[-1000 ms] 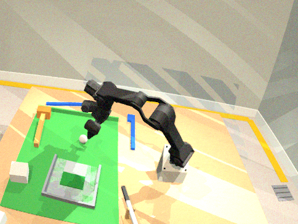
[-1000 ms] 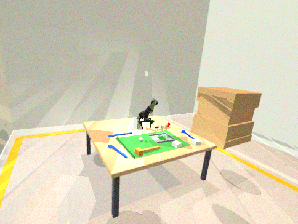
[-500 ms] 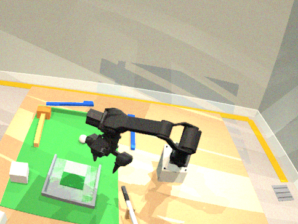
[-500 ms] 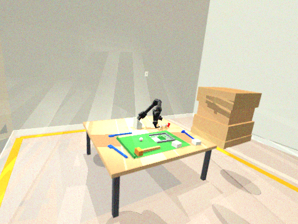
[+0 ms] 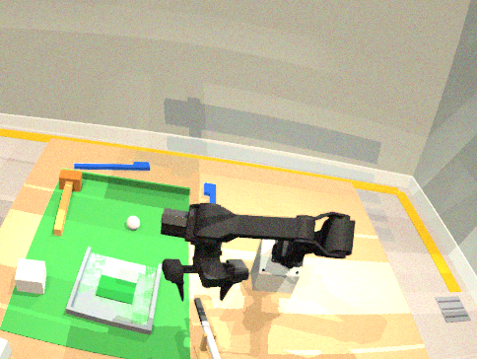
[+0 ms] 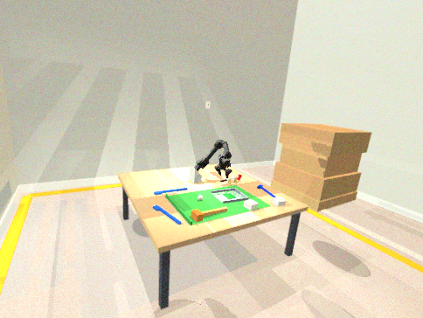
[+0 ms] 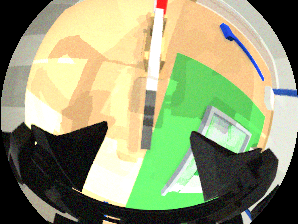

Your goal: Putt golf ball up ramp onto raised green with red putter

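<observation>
Now: the red putter 110 mm to the left of my gripper tip, 40 mm below it and 40 mm behind it. From my gripper tip the other things lie so: wooden piece (130 mm to the left, 60 mm below, 40 mm behind); green mat (270 mm ahead, 200 mm to the right, 100 mm below); white golf ball (330 mm to the right, 220 mm ahead, 70 mm below).
</observation>
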